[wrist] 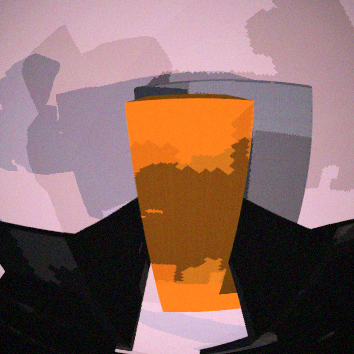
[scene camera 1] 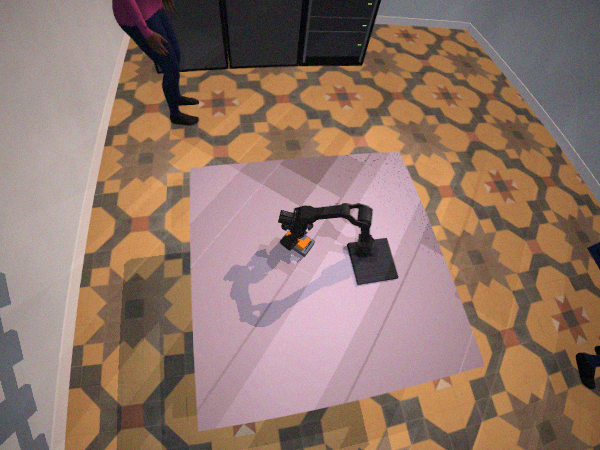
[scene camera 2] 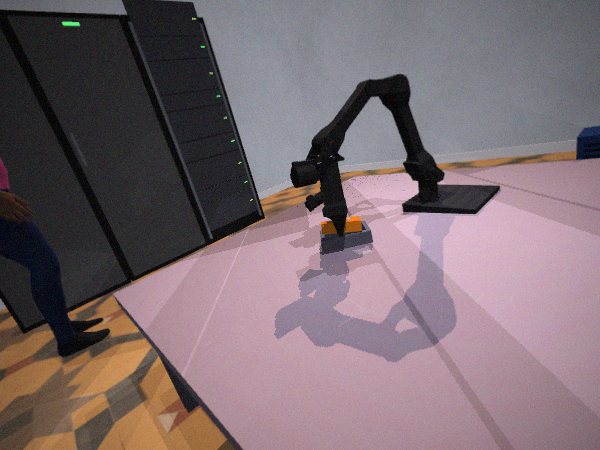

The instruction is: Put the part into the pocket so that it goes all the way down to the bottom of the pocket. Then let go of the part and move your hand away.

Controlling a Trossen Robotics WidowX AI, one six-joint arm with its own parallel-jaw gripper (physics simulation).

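Places are measured from the arm's base along level axes (x ahead, y left, z up), in centimetres.
Pixels of known places: gripper, between the fingertips: (wrist: 186, 195) (scene camera 1: 294, 242) (scene camera 2: 340, 235); arm's base, origin of its link: (scene camera 1: 363, 251) (scene camera 2: 428, 198).
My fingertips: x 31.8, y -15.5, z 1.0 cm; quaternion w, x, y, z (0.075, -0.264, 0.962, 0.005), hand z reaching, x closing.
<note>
Ahead of a thing's pixels: the offset from my fingertips to its middle. Level surfaces: height alone.
The orange part @[dx -1.8, dy -0.5, dz +2.3 cm] (scene camera 1: 303, 243) (scene camera 2: 354, 225) (wrist: 192, 125) is held between the two black fingers of my gripper (scene camera 1: 296, 240) (scene camera 2: 341, 228) (wrist: 186, 195), which is shut on it. The grey block with the pocket @[dx -2.6, dy -0.3, dz -1.6 cm] (scene camera 1: 309, 248) (scene camera 2: 357, 242) (wrist: 282, 110) lies on the table under the part. In scene camera 2 the part stands up above the block's rim, within its outline. In the wrist view a dark bit of the pocket shows past the part's far left corner, and the block's right side is uncovered. The part's underside and most of the pocket are hidden, so its depth there cannot be told.
The arm's black base plate (scene camera 1: 377, 270) (scene camera 2: 460, 200) stands to the right of the block on the pink table top @[dz -3.4 cm] (scene camera 1: 300, 370) (scene camera 2: 400, 400). The arm arches between them. Dark cabinets (scene camera 1: 265, 35) (scene camera 2: 90, 125) and a person (scene camera 1: 172, 65) (scene camera 2: 37, 260) stand beyond the table.
</note>
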